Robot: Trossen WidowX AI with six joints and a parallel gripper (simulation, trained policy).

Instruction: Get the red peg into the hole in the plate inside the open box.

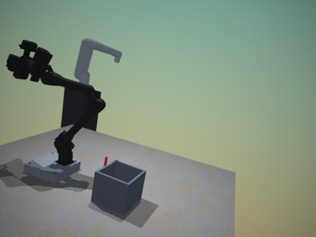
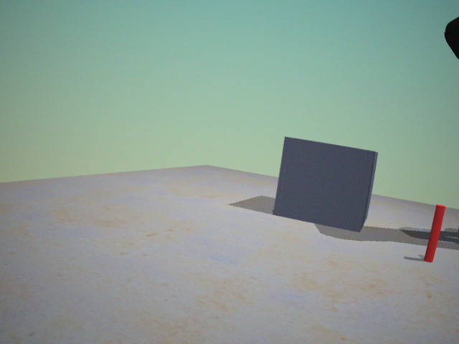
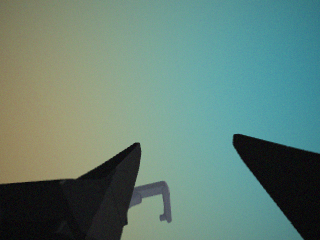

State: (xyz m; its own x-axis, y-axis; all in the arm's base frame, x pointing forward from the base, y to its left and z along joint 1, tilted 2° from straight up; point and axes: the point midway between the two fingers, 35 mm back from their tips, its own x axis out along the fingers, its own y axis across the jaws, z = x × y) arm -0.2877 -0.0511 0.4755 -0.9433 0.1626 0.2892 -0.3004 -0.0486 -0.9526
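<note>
Right now my gripper tip is 46 cm short of the red peg, 20 cm to the right of it and 49 cm above it.
</note>
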